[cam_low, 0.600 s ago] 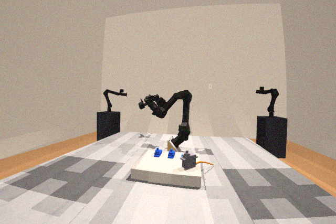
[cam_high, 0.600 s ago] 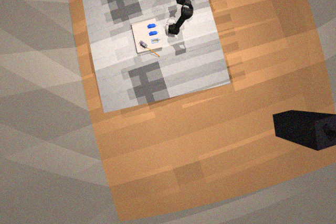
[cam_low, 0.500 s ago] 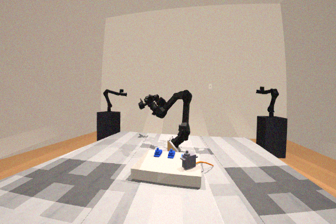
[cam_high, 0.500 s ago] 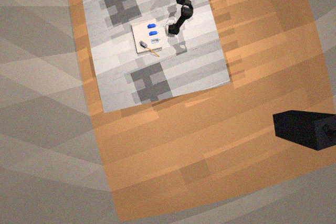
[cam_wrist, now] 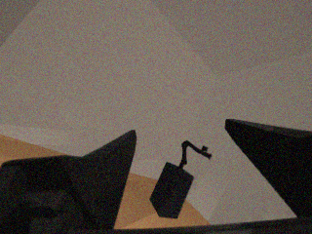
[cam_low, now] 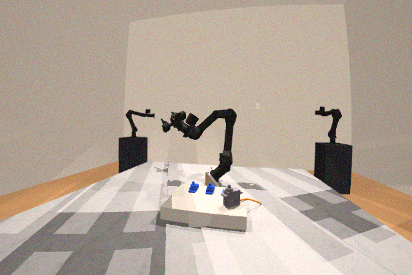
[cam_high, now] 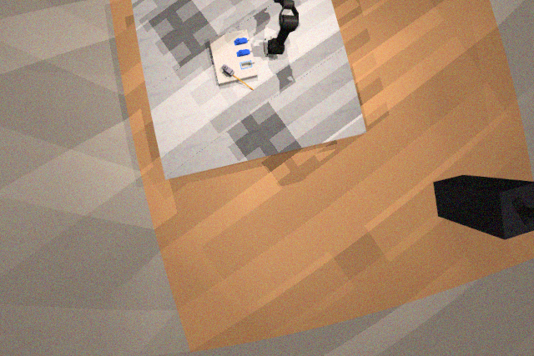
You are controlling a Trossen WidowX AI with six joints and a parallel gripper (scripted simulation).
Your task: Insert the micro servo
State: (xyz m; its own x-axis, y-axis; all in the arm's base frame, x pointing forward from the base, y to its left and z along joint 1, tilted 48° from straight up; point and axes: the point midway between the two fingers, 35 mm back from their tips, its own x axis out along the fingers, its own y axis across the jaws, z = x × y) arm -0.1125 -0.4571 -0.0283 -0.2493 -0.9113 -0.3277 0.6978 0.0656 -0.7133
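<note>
My gripper tip is now 42 cm short of the cream deck, 37 cm to the right of it and 37 cm above it.
</note>
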